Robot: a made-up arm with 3 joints. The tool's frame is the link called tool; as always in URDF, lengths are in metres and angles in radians.
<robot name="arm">
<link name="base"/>
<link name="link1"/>
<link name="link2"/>
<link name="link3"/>
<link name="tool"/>
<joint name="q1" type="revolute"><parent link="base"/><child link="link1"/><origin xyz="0 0 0.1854"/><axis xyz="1 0 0"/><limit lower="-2.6" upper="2.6" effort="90" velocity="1.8"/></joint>
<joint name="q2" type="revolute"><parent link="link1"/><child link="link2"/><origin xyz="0.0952 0.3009 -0.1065"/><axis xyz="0 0 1"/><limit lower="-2.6" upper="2.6" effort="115" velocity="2.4"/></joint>
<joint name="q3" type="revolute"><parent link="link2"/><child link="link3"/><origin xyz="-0.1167 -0.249 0.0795"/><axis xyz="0 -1 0"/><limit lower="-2.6" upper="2.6" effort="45" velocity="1.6"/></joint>
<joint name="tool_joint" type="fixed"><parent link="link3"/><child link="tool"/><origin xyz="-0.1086 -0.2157 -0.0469"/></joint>
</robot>
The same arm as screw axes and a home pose.
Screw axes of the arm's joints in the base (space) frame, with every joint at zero. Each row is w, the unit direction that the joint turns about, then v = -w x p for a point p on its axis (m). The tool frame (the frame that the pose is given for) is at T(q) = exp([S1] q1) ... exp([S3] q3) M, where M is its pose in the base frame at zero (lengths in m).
S1 = (1, 0, 0, 0, 0.1854, 0)
S2 = (0, 0, 1, 0.3009, -0.0952, 0)
S3 = (0, -1, 0, 0.1584, 0, 0.0215)
M: xyz -0.1301 -0.1638 0.1115 (m) quaternion w x y z 1 0 0 0
Joint limits (deg, base to tool): -148.97..148.97 -148.97..148.97 -148.97..148.97

